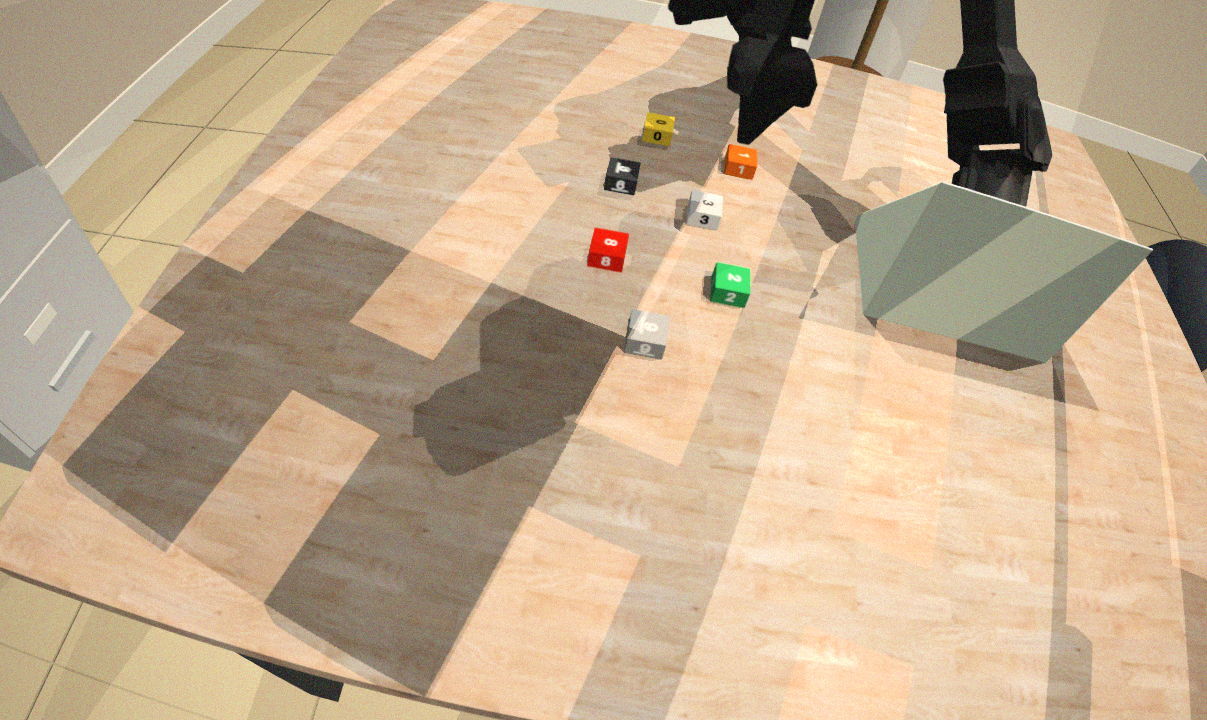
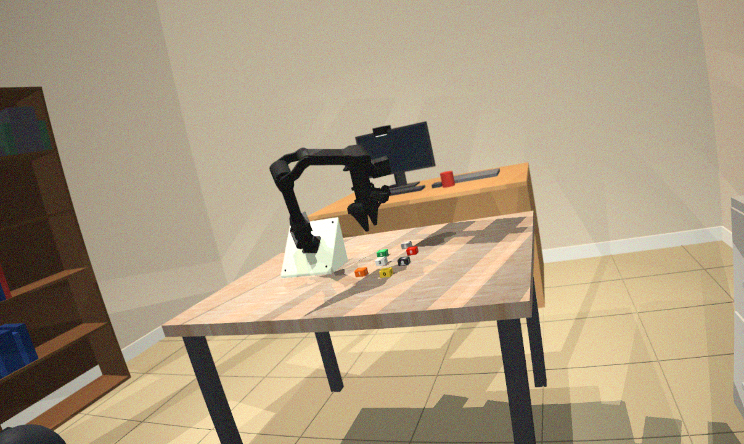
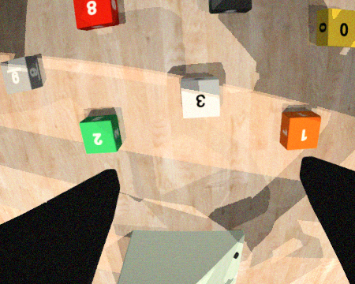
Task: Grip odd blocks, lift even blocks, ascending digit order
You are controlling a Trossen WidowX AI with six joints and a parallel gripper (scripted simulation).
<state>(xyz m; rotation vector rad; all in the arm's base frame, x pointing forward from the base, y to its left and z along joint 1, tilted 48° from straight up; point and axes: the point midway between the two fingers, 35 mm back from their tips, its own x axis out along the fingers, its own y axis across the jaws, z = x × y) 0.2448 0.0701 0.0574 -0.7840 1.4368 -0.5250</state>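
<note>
Now: the yellow block 8 cm ahead of my gripper tip, 12 cm to the right of it and 11 cm below it. From my gripper tip the other things lie so: black block (10 cm ahead, 2 cm to the right, 11 cm below); then green block (3 cm behind, 9 cm to the left, 11 cm below); then white block (1 cm ahead, 11 cm below).
</note>
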